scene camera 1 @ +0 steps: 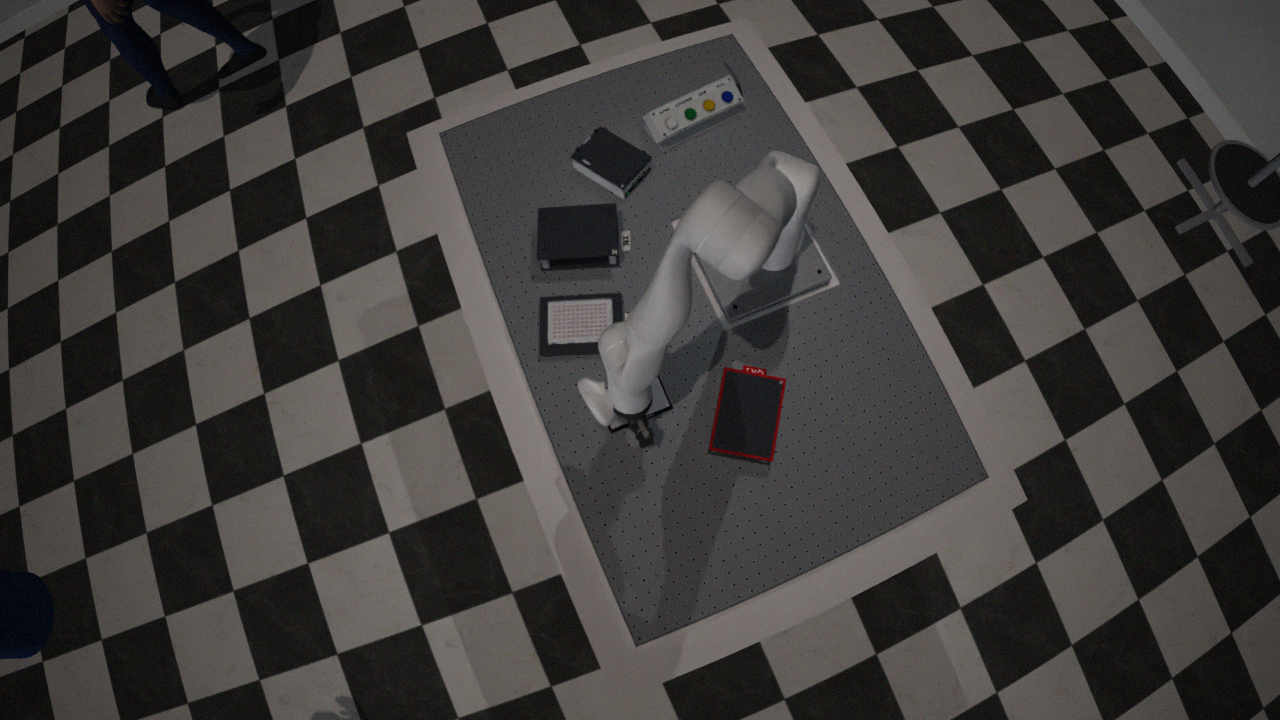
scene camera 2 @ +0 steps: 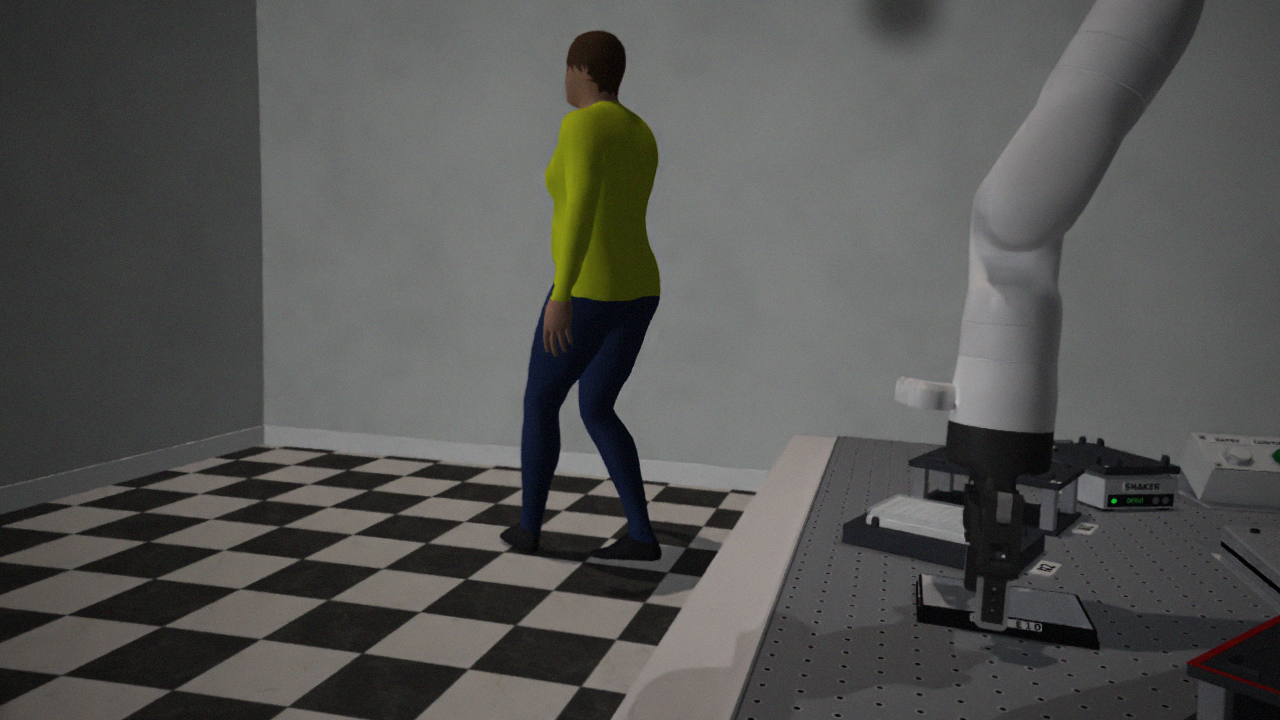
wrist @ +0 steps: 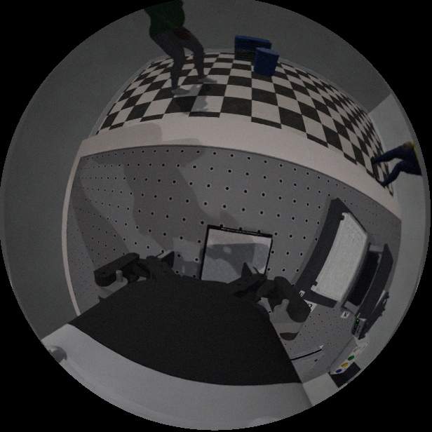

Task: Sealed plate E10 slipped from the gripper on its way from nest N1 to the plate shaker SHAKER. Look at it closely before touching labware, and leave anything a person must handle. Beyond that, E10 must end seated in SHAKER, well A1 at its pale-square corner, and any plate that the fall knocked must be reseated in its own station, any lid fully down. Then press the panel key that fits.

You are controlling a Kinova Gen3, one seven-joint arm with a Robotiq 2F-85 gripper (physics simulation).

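Frame: origin at the arm's base, x ahead, y left, z up, level; millimetres.
Where they show: gripper, between the fingertips: (scene camera 2: 983, 608).
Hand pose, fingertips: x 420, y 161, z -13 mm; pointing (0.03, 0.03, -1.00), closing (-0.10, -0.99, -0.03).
Observation:
Each offset is from my fingertips to the top centre of the thing. "*": to the spot under its first point.
Plate E10 @[dx -19, dy -31, dz -2 mm] (scene camera 1: 660, 400) (scene camera 2: 1056, 607) (wrist: 232, 256) lies flat on the perforated deck, dark-rimmed with a pale top; its label faces scene camera 2. Its pale-square corner cannot be made out. My gripper (scene camera 1: 642, 435) (scene camera 2: 990, 619) (wrist: 207, 264) is open and empty, low at E10's labelled edge; contact is unclear. A white plate @[dx -5, dy -218, dz +21 mm] (scene camera 1: 580, 320) (scene camera 2: 917, 514) (wrist: 344, 257) lies in the dark nest by the N2 label; its seating is unclear. Raised dark nest N1 @[dx -88, dy -386, dz +47 mm] (scene camera 1: 577, 231) is beyond it. SHAKER @[* dx -230, dy -503, dz +39 mm] (scene camera 1: 611, 161) (scene camera 2: 1126, 490) (wrist: 359, 327) has a green display. The panel @[dx -465, dy -548, dz +68 mm] (scene camera 1: 666, 134) (scene camera 2: 1239, 483) has white, green, yellow and blue keys.
A red-edged dark station @[dx -189, dy +107, dz +28 mm] (scene camera 1: 747, 414) (scene camera 2: 1253, 658) stands across from E10. The arm's pale base plate (scene camera 1: 771, 312) is near the deck's middle. A person in yellow (scene camera 2: 604, 205) and one in green (wrist: 167, 22) are off the deck. A stool (scene camera 1: 1244, 183) stands away from it.

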